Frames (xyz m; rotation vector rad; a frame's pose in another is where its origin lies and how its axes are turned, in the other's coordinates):
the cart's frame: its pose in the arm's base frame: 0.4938 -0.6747 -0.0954 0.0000 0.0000 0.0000
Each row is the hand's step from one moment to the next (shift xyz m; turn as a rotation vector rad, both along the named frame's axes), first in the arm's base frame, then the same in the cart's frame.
Working: the arm's base frame: its pose in the cart's frame: -0.4938 0.6747 0.0954 0.0000 0.0000 0.0000

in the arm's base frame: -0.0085 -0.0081 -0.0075 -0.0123 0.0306 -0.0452
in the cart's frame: -0.0085 -0.0081 -0.0075 -0.0123 0.0306 -0.0452
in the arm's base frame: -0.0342 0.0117 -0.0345 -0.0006 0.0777 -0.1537
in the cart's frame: -0.0342 0.0117 -0.0345 -0.0006 0.0777 -0.1537
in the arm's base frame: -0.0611 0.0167 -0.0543 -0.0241 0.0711 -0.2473
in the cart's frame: -0.0611 0.0167 -0.0543 -0.0241 0.0711 -0.2473
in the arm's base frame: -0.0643 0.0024 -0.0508 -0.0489 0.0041 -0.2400
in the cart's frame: -0.0643 0.0024 -0.0508 -0.0489 0.0041 -0.2400
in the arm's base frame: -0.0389 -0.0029 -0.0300 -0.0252 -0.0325 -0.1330
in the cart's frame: -0.0389 -0.0029 -0.0300 -0.0252 -0.0325 -0.1330
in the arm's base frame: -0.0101 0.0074 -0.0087 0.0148 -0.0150 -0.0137
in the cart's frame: -0.0101 0.0074 -0.0087 0.0148 -0.0150 -0.0137
